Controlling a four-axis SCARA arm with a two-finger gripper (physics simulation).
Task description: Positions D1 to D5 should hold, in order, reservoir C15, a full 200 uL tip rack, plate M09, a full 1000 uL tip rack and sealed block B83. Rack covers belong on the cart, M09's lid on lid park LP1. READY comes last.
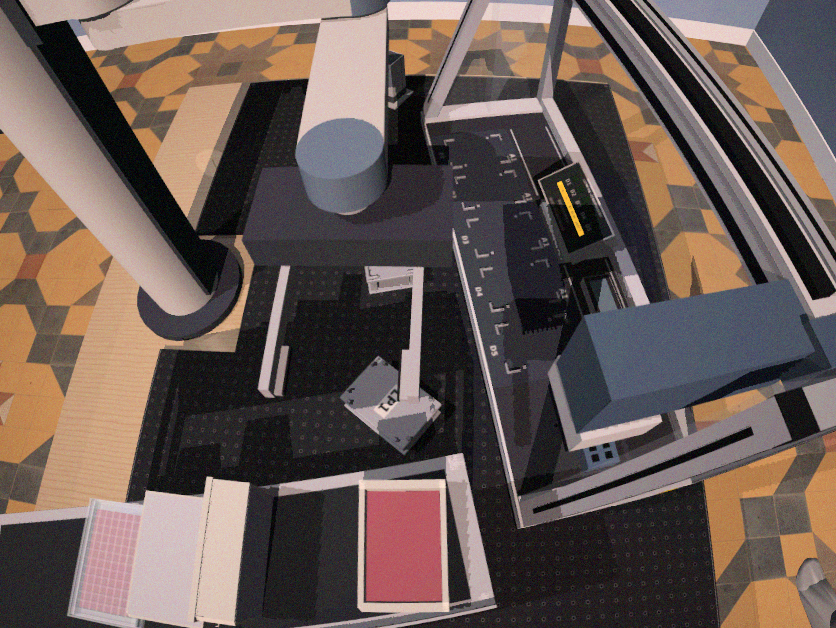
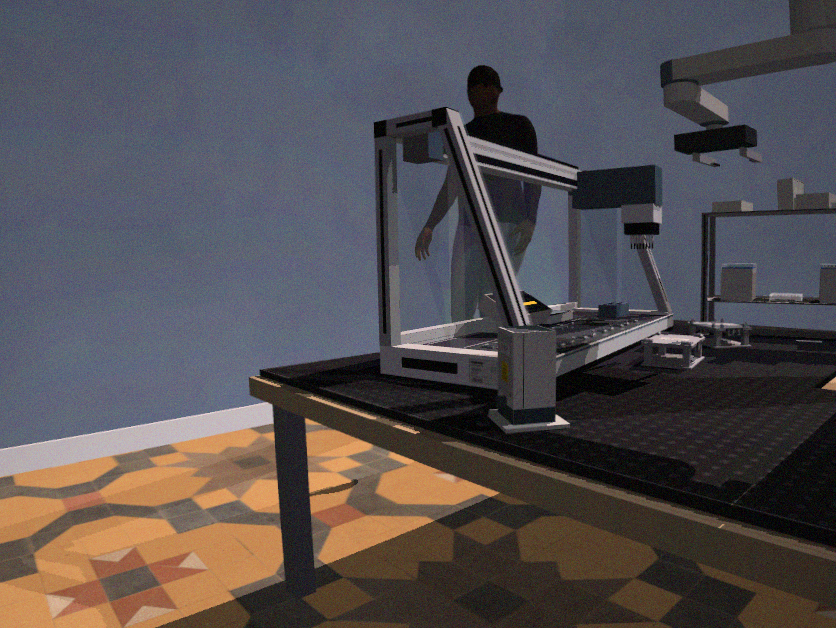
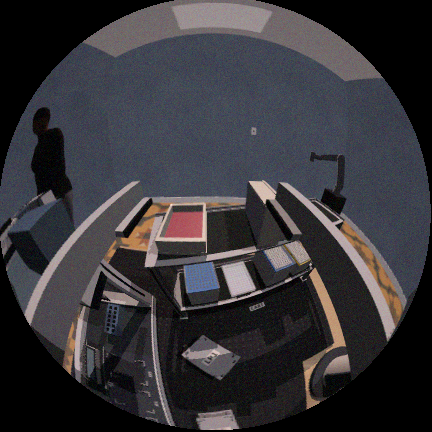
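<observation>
My gripper [image 1: 341, 390] [image 2: 728, 159] [image 3: 207, 190] is open and empty, high above the bench near LP1 and the cart. Lid park LP1 [image 1: 405, 433] [image 3: 220, 368] is a bare grey plate, turned askew. The deck [image 1: 483, 233] [image 3: 125, 352] shows bare corner brackets at D3, D4 and D5; my arm partly hides its far end. The cart [image 1: 471, 527] [image 2: 706, 270] [image 3: 225, 255] carries a blue-topped rack [image 3: 201, 277], a white plate [image 3: 238, 279], a blue-edged rack [image 3: 278, 257] and a yellow-edged rack [image 3: 298, 251] on its lower shelf. Their names cannot be read.
The cart's upper shelf holds a red-filled tray [image 1: 403, 544] [image 3: 185, 225] and a tall cream box [image 1: 223, 550]. A pipetting head [image 1: 689, 358] [image 2: 618, 187] hangs over the deck. A touchscreen [image 1: 594, 216] stands behind it. A white stand [image 1: 390, 280] [image 2: 674, 350] lies beside the deck. A person [image 2: 503, 135] [image 3: 50, 160] stands behind.
</observation>
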